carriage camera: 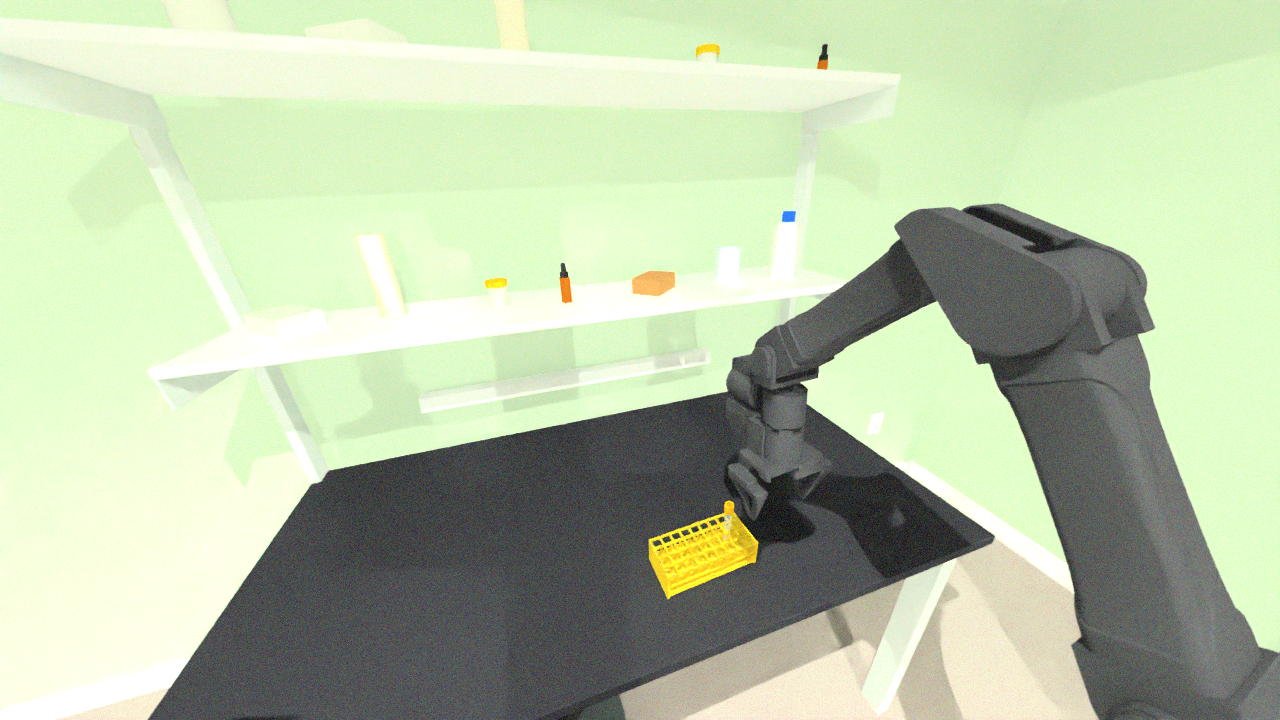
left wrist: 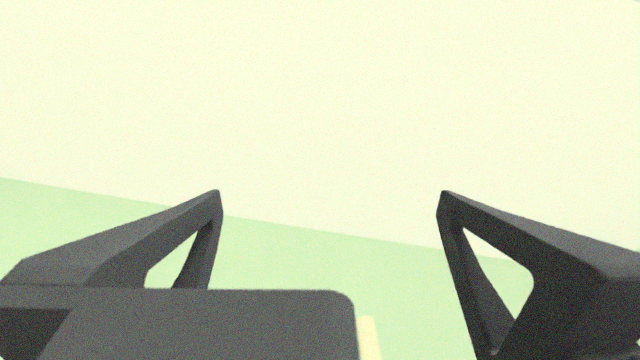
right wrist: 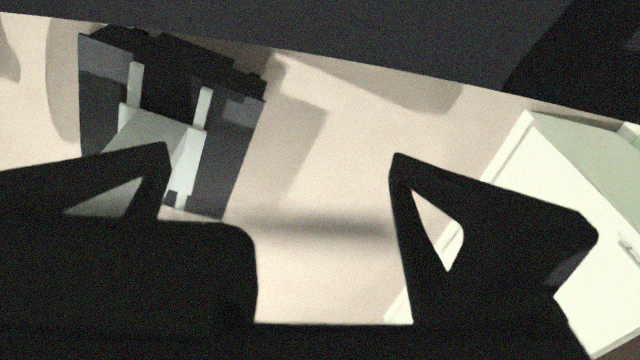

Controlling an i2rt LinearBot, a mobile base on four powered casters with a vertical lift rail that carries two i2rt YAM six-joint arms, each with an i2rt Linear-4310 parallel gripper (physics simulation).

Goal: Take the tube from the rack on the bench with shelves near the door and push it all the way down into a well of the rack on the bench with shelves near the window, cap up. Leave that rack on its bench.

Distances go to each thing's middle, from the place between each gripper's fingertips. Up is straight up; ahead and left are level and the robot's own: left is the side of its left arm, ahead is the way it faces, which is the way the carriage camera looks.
Right now the yellow tube rack (carriage camera: 687,564) is 100 mm ahead of my right hand, 90 mm to the left of it and 220 mm below it.
Now: left hand 42 cm short of the yellow tube rack, 49 cm to the left of it and 69 cm above it.
